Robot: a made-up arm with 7 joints. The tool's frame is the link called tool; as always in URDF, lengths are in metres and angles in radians. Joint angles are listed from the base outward. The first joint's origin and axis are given. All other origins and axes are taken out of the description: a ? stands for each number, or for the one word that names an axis. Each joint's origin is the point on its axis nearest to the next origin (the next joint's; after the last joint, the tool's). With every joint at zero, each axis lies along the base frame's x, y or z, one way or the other. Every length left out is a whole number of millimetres.
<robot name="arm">
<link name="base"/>
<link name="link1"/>
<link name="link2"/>
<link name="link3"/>
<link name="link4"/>
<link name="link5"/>
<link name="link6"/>
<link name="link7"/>
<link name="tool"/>
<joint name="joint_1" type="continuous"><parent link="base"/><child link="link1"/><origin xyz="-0.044 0 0.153" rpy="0 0 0"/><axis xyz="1 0 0"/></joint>
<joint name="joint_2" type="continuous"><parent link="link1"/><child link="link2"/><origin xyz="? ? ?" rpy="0 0 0"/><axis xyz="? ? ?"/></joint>
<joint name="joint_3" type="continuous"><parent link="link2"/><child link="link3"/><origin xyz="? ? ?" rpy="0 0 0"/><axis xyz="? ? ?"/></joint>
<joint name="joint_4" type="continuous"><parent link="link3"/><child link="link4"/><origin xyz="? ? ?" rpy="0 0 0"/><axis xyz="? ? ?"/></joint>
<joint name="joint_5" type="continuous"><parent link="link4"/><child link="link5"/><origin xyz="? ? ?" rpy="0 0 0"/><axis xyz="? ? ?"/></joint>
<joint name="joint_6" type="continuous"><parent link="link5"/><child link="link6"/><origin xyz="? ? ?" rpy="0 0 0"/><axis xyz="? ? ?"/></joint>
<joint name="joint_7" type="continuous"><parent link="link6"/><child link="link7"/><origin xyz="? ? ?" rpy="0 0 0"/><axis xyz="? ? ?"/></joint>
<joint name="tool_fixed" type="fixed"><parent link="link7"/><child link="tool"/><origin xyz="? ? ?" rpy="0 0 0"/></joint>
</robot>
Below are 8 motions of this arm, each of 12 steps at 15 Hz.
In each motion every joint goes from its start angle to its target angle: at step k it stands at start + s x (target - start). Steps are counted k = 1, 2, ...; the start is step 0. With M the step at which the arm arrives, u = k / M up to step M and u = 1 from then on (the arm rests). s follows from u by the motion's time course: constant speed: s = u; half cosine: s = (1 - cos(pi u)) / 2; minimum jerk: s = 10 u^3 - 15 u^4 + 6 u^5.
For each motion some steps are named. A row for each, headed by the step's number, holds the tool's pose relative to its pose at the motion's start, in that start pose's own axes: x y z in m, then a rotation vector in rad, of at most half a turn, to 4 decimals.
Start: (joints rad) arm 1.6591 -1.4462 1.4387 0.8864 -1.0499 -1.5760 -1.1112
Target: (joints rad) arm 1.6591 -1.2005 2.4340 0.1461 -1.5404 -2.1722 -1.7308
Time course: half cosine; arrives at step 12
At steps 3, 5, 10, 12:
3: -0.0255 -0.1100 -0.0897 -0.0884 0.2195 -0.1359
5: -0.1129 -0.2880 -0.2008 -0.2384 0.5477 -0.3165
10: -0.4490 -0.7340 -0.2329 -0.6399 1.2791 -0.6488
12: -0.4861 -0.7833 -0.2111 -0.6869 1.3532 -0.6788

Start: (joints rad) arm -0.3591 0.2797 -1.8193 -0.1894 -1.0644 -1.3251 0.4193
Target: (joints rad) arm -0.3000 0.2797 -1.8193 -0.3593 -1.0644 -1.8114 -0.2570
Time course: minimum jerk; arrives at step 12
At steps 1, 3, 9, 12:
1: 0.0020 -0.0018 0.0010 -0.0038 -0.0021 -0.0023
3: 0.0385 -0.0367 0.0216 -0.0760 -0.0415 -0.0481
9: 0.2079 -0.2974 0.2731 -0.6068 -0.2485 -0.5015
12: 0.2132 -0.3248 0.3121 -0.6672 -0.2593 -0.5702

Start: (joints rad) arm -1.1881 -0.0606 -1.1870 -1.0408 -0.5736 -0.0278 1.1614
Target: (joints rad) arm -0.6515 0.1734 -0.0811 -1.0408 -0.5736 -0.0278 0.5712
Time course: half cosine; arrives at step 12
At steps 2, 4, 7, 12:
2: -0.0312 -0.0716 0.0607 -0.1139 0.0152 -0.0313
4: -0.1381 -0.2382 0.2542 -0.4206 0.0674 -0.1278
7: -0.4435 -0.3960 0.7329 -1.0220 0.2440 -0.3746
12: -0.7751 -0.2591 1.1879 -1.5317 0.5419 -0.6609

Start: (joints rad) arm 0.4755 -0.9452 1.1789 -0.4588 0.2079 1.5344 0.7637
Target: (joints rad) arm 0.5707 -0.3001 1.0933 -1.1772 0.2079 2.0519 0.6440
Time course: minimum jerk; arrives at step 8
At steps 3, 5, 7, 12:
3: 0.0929 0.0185 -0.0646 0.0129 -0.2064 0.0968
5: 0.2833 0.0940 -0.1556 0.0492 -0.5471 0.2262
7: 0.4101 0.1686 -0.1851 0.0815 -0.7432 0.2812
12: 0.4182 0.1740 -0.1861 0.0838 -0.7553 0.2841

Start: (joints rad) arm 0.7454 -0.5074 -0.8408 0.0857 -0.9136 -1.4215 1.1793
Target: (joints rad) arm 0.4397 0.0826 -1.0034 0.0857 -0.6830 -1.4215 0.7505
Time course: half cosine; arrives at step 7
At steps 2, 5, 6, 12:
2: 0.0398 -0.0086 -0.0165 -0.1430 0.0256 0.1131
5: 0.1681 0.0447 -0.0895 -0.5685 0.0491 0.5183
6: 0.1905 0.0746 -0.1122 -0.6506 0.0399 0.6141
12: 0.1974 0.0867 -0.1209 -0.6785 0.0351 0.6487

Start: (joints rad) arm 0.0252 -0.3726 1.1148 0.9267 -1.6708 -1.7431 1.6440
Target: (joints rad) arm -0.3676 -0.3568 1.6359 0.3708 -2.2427 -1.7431 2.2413
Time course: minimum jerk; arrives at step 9
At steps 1, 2, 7, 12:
1: 0.0037 0.0112 0.0011 0.0094 -0.0032 0.0108
2: 0.0208 0.0751 0.0074 0.0618 -0.0179 0.0722
7: -0.3416 0.8175 0.0326 0.6352 0.2898 0.8510
12: -0.4148 0.8522 0.0269 0.6690 0.3588 0.9037

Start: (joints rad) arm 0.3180 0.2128 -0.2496 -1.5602 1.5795 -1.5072 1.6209
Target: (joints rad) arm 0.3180 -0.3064 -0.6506 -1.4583 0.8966 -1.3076 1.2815
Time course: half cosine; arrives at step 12
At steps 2, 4, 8, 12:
2: -0.0511 0.0277 -0.0235 0.0114 0.0425 0.0409
4: -0.2033 0.0864 -0.0776 0.0368 0.1631 0.1515
8: -0.6697 0.1095 -0.1364 0.0676 0.5162 0.4380
12: -0.8992 0.0486 -0.1117 0.0667 0.7008 0.5673

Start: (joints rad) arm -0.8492 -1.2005 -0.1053 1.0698 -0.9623 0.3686 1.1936
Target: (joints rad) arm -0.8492 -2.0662 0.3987 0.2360 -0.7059 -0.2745 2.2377
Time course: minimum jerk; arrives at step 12
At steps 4, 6, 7, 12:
4: 0.0798 0.0947 -0.0013 0.3071 -0.1773 -0.1338
6: 0.1572 0.1722 0.0547 0.6975 -0.4232 -0.3206
7: 0.1761 0.1798 0.0996 0.8720 -0.5559 -0.4200
12: 0.1526 0.1221 0.2104 1.1440 -0.8613 -0.6268

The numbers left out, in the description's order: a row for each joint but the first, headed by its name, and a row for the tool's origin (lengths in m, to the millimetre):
joint_2: xyz 0 -0.283 0.207, axis 0 0 -1
joint_3: xyz -0.011 -0.091 0, axis 0 1 0
joint_4: xyz -0.024 0 -0.441, axis 0 0 1
joint_5: xyz 0.366 -0.245 0, axis 0 1 0
joint_6: xyz 0.019 0 -0.068, axis 0 0 1
joint_7: xyz 0.179 0.305 0, axis 1 0 0
tool: xyz 0 -0.058 -0.315

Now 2 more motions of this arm.
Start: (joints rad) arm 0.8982 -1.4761 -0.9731 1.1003 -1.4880 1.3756 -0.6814
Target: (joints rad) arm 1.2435 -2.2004 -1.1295 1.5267 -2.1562 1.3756 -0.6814
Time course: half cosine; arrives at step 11
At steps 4, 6, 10, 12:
4: 0.1947 -0.0918 -0.1299 -0.3605 -0.2857 -0.1529
6: 0.3852 -0.2107 -0.1665 -0.6816 -0.5645 -0.3251
10: 0.6182 -0.3829 -0.0722 -1.0909 -0.9814 -0.6399
12: 0.6272 -0.3903 -0.0638 -1.1088 -1.0021 -0.6578

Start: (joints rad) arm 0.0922 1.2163 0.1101 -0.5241 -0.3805 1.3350 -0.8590
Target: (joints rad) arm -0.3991 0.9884 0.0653 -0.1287 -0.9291 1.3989 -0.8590
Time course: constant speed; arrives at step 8
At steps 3, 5, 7, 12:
3: 0.1642 -0.1911 -0.0160 -0.3727 -0.2980 -0.0091
5: 0.2680 -0.3193 0.0216 -0.6227 -0.4938 -0.0127
7: 0.3618 -0.4367 0.0952 -0.8703 -0.6896 -0.0131
12: 0.4037 -0.4887 0.1438 -0.9922 -0.7882 -0.0116

